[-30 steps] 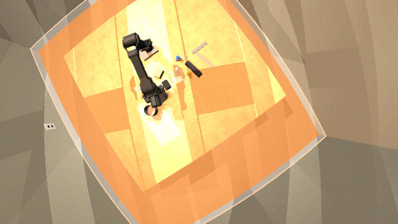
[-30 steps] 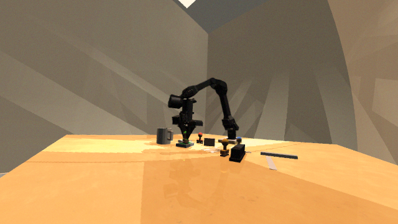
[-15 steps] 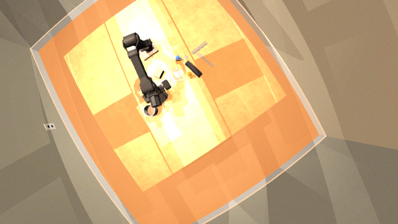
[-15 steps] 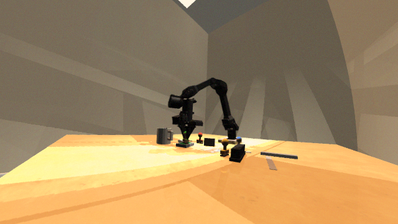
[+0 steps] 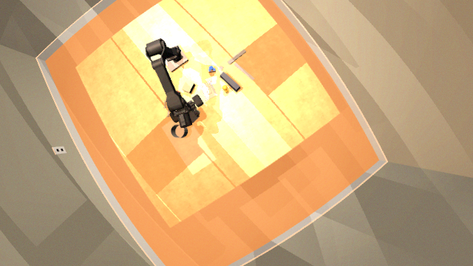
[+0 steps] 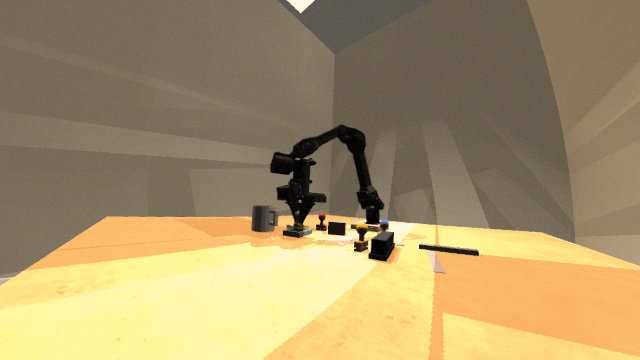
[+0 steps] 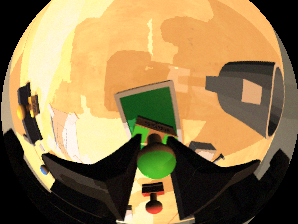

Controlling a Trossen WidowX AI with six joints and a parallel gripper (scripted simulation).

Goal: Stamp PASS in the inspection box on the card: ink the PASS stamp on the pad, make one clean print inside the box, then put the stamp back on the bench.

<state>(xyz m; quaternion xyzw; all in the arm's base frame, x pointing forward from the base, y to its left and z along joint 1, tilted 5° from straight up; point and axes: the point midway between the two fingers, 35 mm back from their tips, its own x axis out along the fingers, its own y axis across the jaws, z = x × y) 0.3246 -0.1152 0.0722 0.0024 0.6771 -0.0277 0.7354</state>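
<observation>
The green-knobbed stamp is right at my gripper tip. From my gripper tip the other things lie so: mug (10 cm to the right, 6 cm ahead); red-knobbed stamp (14 cm behind, 2 cm below, 1 cm to the right); green ink pad (3 cm below).
</observation>
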